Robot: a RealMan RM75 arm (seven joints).
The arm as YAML. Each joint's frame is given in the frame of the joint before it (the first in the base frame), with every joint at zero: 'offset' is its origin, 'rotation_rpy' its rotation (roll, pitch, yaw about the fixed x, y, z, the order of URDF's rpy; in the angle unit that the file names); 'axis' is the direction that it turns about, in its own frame. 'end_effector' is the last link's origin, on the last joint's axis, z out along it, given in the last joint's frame.
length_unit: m
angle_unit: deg
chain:
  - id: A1
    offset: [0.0, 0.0, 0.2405]
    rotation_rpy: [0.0, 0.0, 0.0]
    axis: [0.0, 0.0, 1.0]
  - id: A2
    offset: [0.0, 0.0, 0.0]
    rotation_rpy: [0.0, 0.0, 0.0]
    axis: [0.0, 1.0, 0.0]
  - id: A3
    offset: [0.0, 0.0, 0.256]
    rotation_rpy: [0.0, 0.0, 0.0]
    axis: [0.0, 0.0, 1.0]
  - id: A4
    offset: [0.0, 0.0, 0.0]
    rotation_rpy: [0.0, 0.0, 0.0]
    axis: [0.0, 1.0, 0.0]
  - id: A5
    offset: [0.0, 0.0, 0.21]
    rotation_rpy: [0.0, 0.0, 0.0]
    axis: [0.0, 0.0, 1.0]
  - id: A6
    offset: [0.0, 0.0, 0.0]
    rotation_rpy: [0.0, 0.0, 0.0]
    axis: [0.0, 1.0, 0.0]
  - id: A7
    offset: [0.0, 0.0, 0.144]
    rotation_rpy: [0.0, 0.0, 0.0]
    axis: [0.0, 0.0, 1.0]
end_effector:
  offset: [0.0, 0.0, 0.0]
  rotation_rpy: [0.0, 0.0, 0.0]
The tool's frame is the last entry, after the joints.
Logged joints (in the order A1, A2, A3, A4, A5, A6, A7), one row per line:
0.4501 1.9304 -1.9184 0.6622 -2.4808 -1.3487 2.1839
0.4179 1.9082 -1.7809 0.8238 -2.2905 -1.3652 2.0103
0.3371 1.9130 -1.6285 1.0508 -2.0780 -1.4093 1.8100
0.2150 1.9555 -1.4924 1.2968 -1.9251 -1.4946 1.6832
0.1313 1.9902 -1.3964 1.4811 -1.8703 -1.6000 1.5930
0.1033 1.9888 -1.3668 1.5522 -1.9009 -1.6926 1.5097
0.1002 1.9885 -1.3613 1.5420 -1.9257 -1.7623 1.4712
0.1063 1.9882 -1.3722 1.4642 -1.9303 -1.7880 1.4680
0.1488 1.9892 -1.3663 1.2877 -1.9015 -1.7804 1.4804
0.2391 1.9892 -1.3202 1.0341 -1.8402 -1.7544 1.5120
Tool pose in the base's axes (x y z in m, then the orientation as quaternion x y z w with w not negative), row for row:
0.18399 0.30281 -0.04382 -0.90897 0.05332 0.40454 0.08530
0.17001 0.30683 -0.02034 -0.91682 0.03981 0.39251 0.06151
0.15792 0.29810 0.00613 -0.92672 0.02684 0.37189 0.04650
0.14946 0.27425 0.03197 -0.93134 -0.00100 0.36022 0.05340
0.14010 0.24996 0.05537 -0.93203 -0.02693 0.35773 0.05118
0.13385 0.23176 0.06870 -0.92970 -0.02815 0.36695 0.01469
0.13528 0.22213 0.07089 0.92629 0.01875 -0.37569 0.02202
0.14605 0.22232 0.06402 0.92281 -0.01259 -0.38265 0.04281
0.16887 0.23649 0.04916 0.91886 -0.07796 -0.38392 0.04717
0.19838 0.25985 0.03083 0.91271 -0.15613 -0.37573 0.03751
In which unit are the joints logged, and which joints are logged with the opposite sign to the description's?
The joints are logged in radians. Opposite sign: A4, A5, A6, A7.
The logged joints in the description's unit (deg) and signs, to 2 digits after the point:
25.79 110.60 -109.92 -37.94 142.14 77.27 -125.13
23.94 109.33 -102.04 -47.20 131.24 78.22 -115.18
19.31 109.61 -93.31 -60.21 119.06 80.75 -103.71
12.32 112.04 -85.51 -74.30 110.30 85.63 -96.44
7.52 114.03 -80.01 -84.86 107.16 91.67 -91.27
5.92 113.95 -78.31 -88.93 108.91 96.98 -86.50
5.74 113.93 -78.00 -88.35 110.33 100.97 -84.29
6.09 113.92 -78.62 -83.89 110.60 102.44 -84.11
8.53 113.97 -78.28 -73.78 108.95 102.01 -84.82
13.70 113.97 -75.64 -59.25 105.44 100.52 -86.63

